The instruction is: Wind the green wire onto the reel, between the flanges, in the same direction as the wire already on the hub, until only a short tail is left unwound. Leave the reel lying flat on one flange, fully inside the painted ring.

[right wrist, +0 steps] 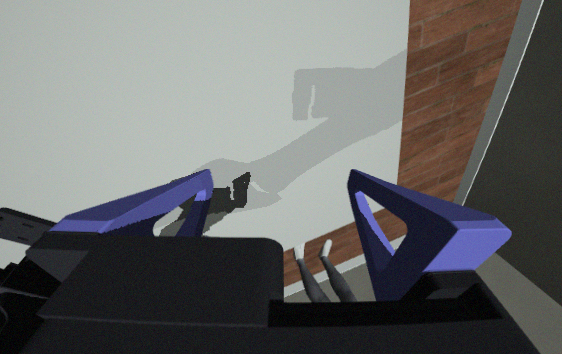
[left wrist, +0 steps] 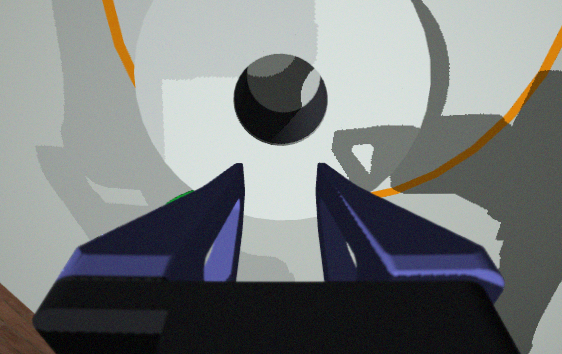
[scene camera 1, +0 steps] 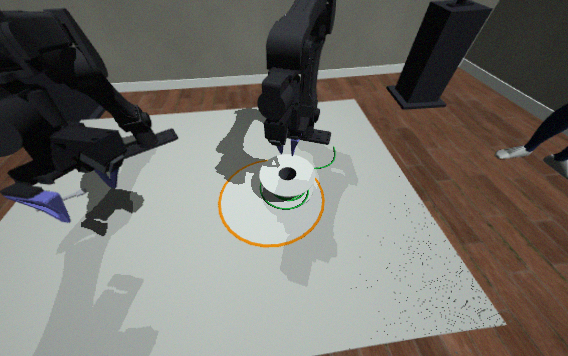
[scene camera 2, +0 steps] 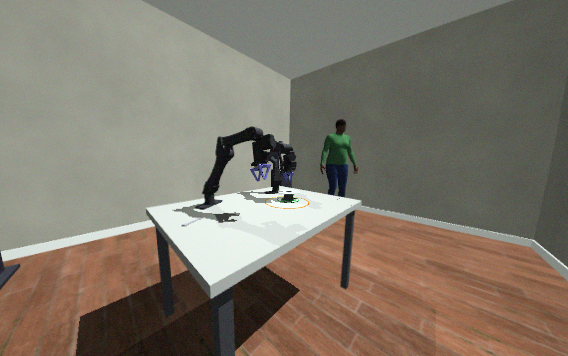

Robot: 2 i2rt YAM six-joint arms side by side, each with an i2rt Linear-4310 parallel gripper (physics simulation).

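Places are measured from the left arm's base along level axes (x ahead, y left, z up), in metres.
Where they show: left gripper, fingertip midpoint: (left wrist: 280,176) (scene camera 1: 287,154) (scene camera 2: 288,182); right gripper, fingertip midpoint: (right wrist: 280,177) (scene camera 1: 92,203) (scene camera 2: 261,180); left arm's base, origin of the base link: (scene camera 1: 305,134) (scene camera 2: 275,192); right arm's base, origin of the base link: (scene camera 1: 149,143) (scene camera 2: 209,204).
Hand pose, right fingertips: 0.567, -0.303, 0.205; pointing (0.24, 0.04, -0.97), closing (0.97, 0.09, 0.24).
Each offset is from my right fingertips to the top centre of the thing, as dx, dy, dz. Level surfaces: height alone.
The white reel @(-0.294, +0.304, -0.140) (scene camera 1: 274,183) (scene camera 2: 288,197) (left wrist: 360,90) lies flat, its dark hub hole facing up. It overlaps the back right of the orange painted ring (scene camera 1: 270,246) (scene camera 2: 287,208) (left wrist: 475,148) in scene camera 1 and hides part of it. The green wire (scene camera 1: 285,208) (left wrist: 180,196) shows around the hub below the upper flange, and a short curved tail sticks out behind the reel at the right. My left gripper (scene camera 1: 286,153) (left wrist: 280,176) is above the reel's back edge, fingers a little apart, nothing between them. My right gripper (scene camera 1: 91,203) (right wrist: 280,177) is wide open, far left of the reel.
A thin pale rod @(-0.061, -0.335, -0.198) (scene camera 2: 192,222) lies on the white table @(dz -0.206) (scene camera 1: 200,300) (scene camera 2: 240,250), near the right arm's side. A dark pedestal (scene camera 1: 435,55) stands on the floor behind the table. A person in a green top (scene camera 2: 339,150) stands beyond the table.
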